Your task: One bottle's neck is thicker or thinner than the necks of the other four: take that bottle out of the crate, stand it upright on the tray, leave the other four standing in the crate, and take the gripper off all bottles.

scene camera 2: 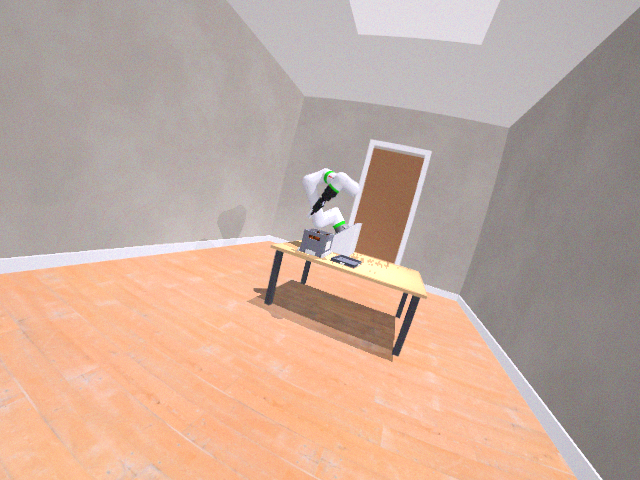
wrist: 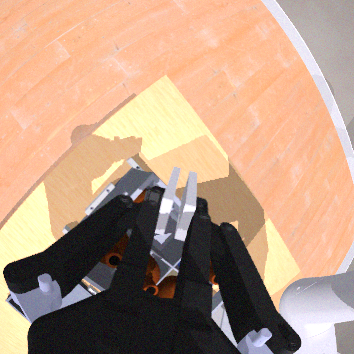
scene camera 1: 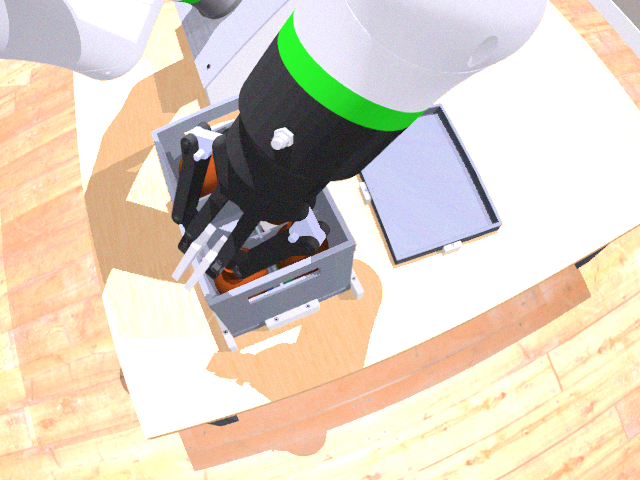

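Where they show: gripper, fingertip midpoint: (scene camera 2: 308, 217) (wrist: 180, 182) (scene camera 1: 188, 273); arm's base, origin of the base link: (scene camera 2: 342, 231).
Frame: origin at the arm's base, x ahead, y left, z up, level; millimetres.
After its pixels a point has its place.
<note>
My gripper (scene camera 1: 184, 281) {x 566, y -102, z 86 mm} (scene camera 2: 312, 213) {x 566, y -102, z 86 mm} (wrist: 180, 182) {x 566, y -102, z 86 mm} is shut with nothing between its two pale pads. It hangs tilted above the crate, and its tips overlap the crate's left edge in scene camera 1. The grey crate (scene camera 1: 330, 276) {x 543, y 47, z -94 mm} (scene camera 2: 310, 246) {x 555, y -24, z -130 mm} stands on the table with orange-brown bottles in its compartments. Parts of one bottle at the back left (scene camera 1: 209, 178) {x 367, y -83, z -78 mm}, one at the front left (scene camera 1: 227, 281) {x 527, y -82, z -65 mm} and one at the front right (scene camera 1: 310, 254) show. The fingers hide much of the bottles, so their necks cannot be compared. The shallow grey tray (scene camera 1: 429, 191) {x 416, y 246, z -184 mm} (scene camera 2: 346, 260) {x 345, y 221, z -184 mm} holds no bottle.
The wooden table (scene camera 1: 542, 170) {x 420, y 488, z -189 mm} (scene camera 2: 392, 276) {x 321, y 609, z -189 mm} carries the crate and tray. White blocks (scene camera 1: 292, 315) {x 564, y -12, z -159 mm} sit against the crate's foot. A pale upright panel (scene camera 2: 347, 240) {x 147, y 118, z -48 mm} stands behind the crate, near the arm's base. The large white arm spans the space above the crate and the tray's back edge.
</note>
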